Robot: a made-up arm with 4 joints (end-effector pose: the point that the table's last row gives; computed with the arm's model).
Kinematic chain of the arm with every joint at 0, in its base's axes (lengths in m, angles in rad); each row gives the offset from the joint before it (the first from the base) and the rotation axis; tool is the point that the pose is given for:
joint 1: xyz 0 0 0.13 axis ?
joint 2: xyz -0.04 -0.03 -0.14 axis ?
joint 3: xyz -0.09 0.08 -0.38 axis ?
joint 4: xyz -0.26 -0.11 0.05 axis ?
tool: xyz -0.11 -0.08 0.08
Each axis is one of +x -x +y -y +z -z.
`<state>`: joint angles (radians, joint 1 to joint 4).
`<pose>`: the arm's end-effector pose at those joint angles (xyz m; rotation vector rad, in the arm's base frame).
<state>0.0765 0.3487 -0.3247 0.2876</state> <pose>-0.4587 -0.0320 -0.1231 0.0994 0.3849 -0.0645</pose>
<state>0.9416 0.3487 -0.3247 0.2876</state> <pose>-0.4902 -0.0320 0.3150 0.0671 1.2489 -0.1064</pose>
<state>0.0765 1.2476 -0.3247 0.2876</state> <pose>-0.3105 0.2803 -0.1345 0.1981 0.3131 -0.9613</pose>
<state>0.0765 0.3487 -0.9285 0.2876</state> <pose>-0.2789 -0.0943 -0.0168 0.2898 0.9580 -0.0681</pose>
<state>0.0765 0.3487 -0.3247 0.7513</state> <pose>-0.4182 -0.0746 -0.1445 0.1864 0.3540 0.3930</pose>
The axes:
joint 1: +y
joint 2: -z
joint 3: -y
joint 4: +z

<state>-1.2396 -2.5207 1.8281 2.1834</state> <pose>0.6923 -0.0759 0.0520 0.3076 0.8265 -0.9214</pose>
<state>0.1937 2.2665 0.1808 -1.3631</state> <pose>0.2135 0.2904 -0.3776 0.3647 0.2862 2.6336</pose>
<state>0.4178 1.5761 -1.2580 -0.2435</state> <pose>-0.1560 0.0555 0.0760 0.5678 1.4118 -1.7790</pose>
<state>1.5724 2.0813 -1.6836 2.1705</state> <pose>-0.4034 -0.0402 0.2630 1.0253 0.4225 -0.9350</pose>
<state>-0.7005 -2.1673 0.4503 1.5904</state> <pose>0.4983 -0.2060 -0.0782 0.6707 0.2579 -2.3153</pose>
